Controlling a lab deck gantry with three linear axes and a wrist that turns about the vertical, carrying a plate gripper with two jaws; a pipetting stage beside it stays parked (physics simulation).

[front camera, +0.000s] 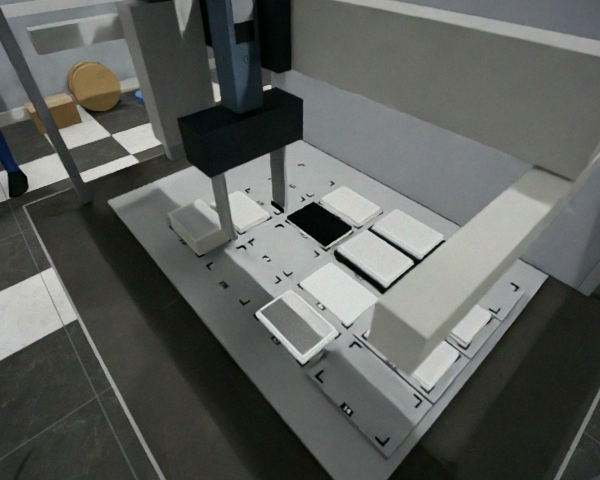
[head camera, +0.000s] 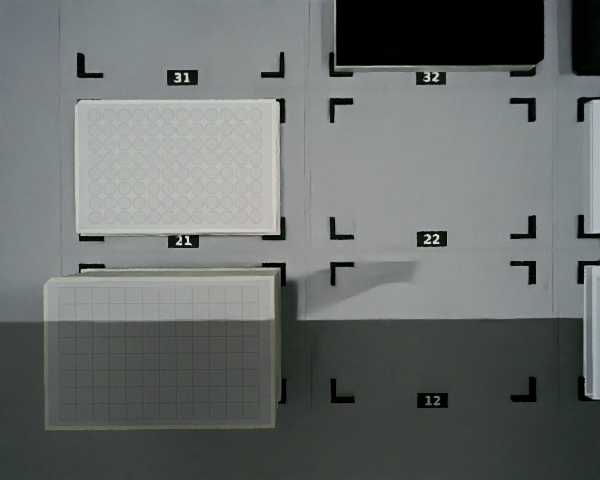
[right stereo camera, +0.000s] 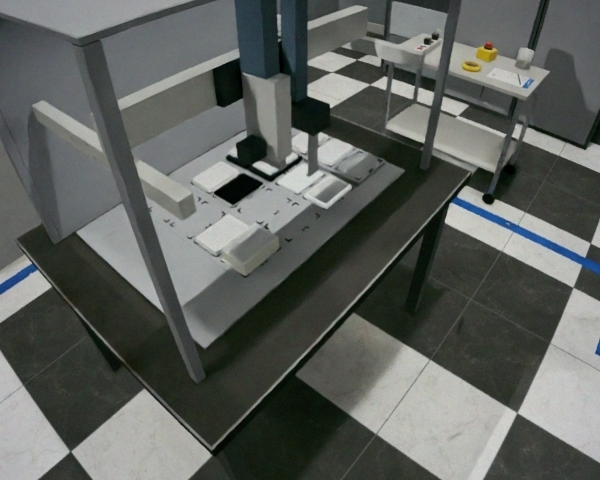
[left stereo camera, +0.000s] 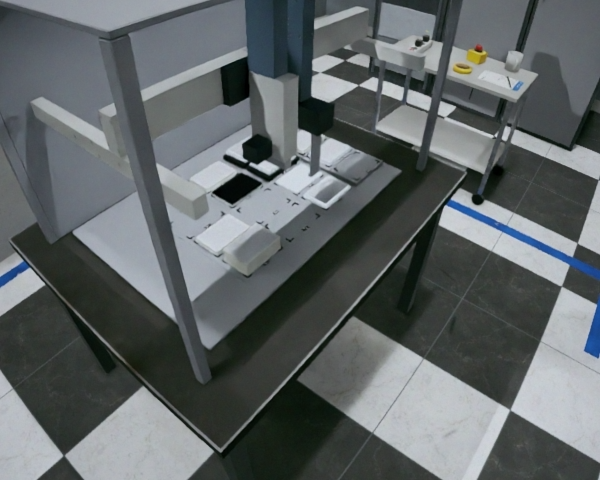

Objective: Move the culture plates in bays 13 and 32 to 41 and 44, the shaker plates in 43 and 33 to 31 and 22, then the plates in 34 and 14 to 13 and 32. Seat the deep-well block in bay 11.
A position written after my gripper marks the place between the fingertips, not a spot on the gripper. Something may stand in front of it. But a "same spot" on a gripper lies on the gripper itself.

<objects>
my gripper: front camera; right stereo camera 296, 166; left stereo camera; not seen in the head camera view (out of frame)
same spot on my gripper: (left stereo camera: 315, 153) = (front camera: 219, 202)
</objects>
